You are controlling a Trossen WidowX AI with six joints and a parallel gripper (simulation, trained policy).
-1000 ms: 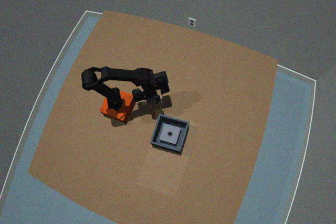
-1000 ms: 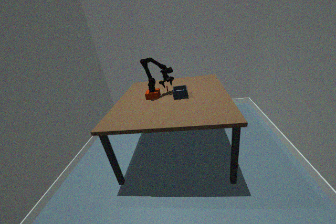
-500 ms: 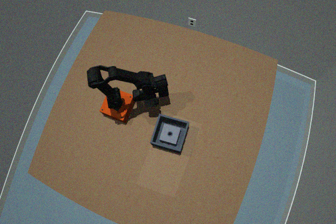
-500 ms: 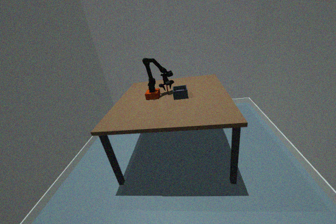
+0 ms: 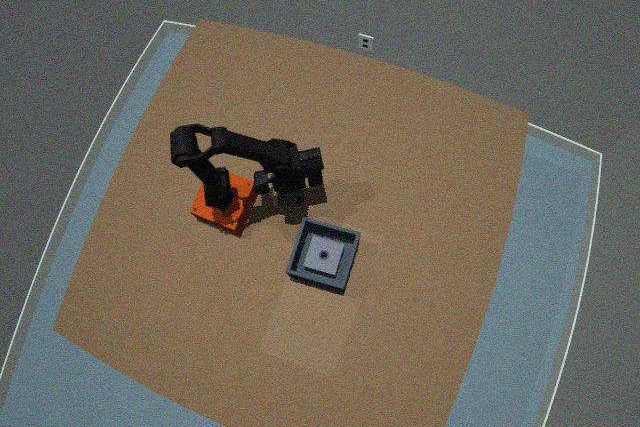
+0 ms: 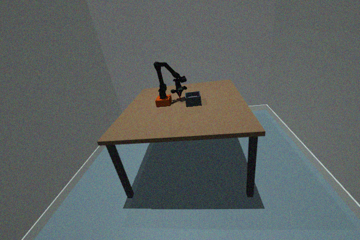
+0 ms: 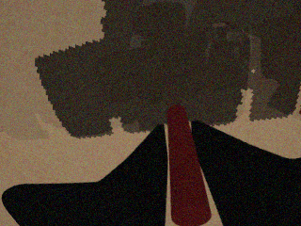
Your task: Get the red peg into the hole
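Right now the plate is 18 cm ahead of my gripper tip, 14 cm to the right of it and 2 cm above it. Round my gripper tip: red peg (1 cm above); grey box (18 cm ahead, 14 cm to the right).
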